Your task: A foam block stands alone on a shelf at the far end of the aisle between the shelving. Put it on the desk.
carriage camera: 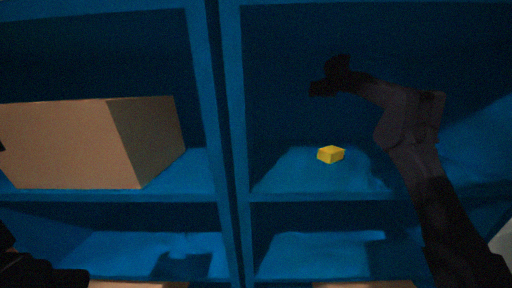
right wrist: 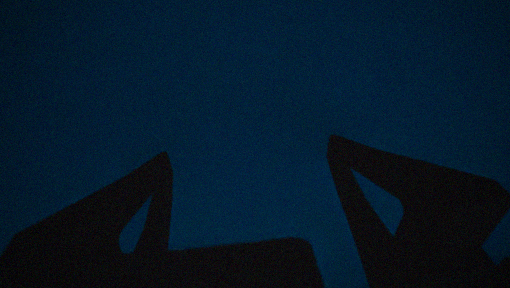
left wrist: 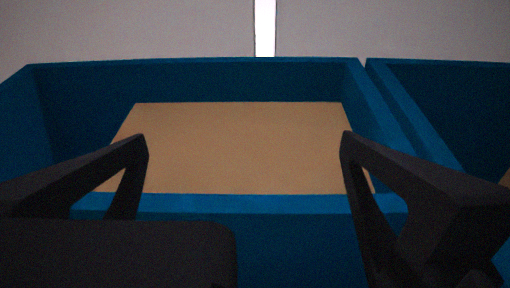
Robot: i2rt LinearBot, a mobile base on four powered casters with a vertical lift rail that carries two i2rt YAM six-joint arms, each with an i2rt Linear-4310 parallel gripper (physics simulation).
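Places are measured from the left arm's base along level axes (x left, y ahead, z down), in metres.
Where they show: left gripper, fingertip midpoint: (left wrist: 243,143); right gripper, fingertip midpoint: (carriage camera: 316,92) (right wrist: 250,154).
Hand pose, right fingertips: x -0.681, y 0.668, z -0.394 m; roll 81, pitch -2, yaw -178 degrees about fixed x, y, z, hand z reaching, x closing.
After its pixels a point has its place.
The yellow foam block (carriage camera: 330,154) @[x -0.637, y 0.376, z -0.170 m] sits alone on the middle blue shelf (carriage camera: 295,176) @[x -0.481, y 0.300, z -0.128 m], in the right bay of the carriage view. My right gripper (carriage camera: 325,75) (right wrist: 250,154) @[x -0.681, y 0.668, z -0.394 m] is open and empty. In the carriage view it appears above the block, inside the bay's outline, with its arm coming in from the lower right. The right wrist view shows dark blue panel past the fingers, and the block does not show there. My left gripper (left wrist: 243,143) @[x 0.005, y 0.020, z -0.436 m] is open and empty, facing a cardboard box in a blue bay. The desk does not show in these views.
A cardboard box (carriage camera: 65,145) (left wrist: 240,160) stands in the bay left of the block's bay. Blue uprights (carriage camera: 232,125) @[x -0.292, y 0.226, z -0.332 m] separate the two bays. A lower shelf (carriage camera: 315,255) @[x -0.618, y 0.301, z 0.329 m] runs below. Part of my left arm (carriage camera: 40,270) @[x -0.039, y 0.017, z -0.186 m] shows at the lower left.
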